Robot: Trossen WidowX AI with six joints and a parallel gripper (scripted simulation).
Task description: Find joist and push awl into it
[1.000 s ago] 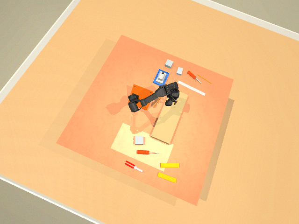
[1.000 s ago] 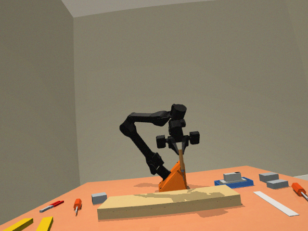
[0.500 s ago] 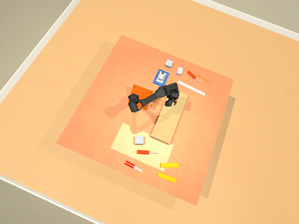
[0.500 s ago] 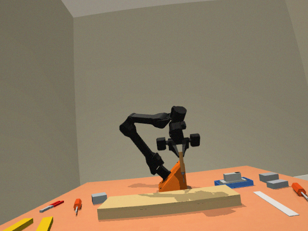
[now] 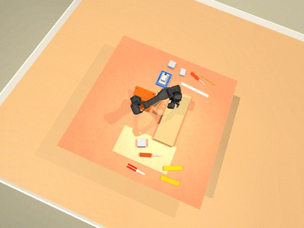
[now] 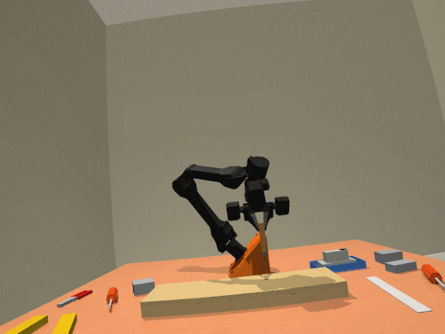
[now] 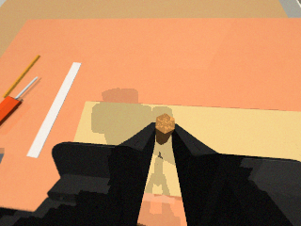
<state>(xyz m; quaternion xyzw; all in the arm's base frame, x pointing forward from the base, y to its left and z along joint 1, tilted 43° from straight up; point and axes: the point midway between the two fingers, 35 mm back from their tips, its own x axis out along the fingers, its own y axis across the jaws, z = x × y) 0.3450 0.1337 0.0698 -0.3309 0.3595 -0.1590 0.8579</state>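
My gripper tip is 50 mm above the awl. From my gripper tip the other things lie so: white ruler 110 mm ahead, 300 mm to the left, 180 mm below; then grey stud finder 210 mm behind, 290 mm to the left, 130 mm below; then blue tray 210 mm behind, 280 mm to the left, 170 mm below.
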